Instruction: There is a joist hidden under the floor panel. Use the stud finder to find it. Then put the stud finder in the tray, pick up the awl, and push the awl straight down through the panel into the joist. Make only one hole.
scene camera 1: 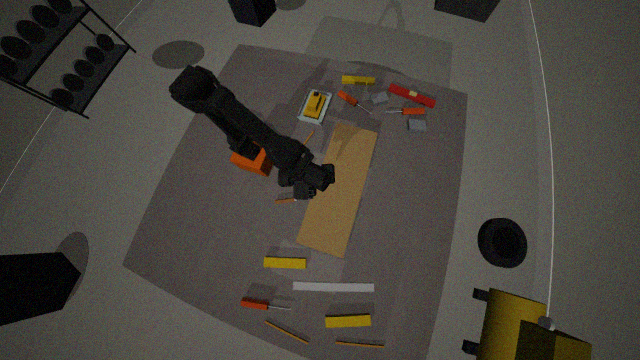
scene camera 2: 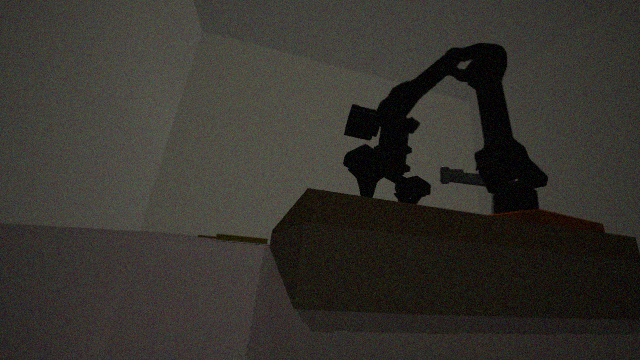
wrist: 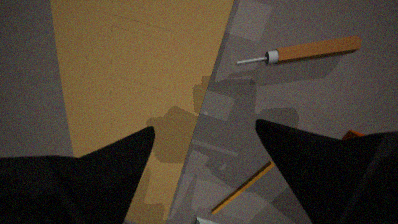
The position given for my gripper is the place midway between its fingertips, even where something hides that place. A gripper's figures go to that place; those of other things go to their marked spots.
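Labels:
My gripper (wrist: 205, 127) is 11 cm from the lens; an awl (wrist: 346, 45) is 21 cm from the lens.

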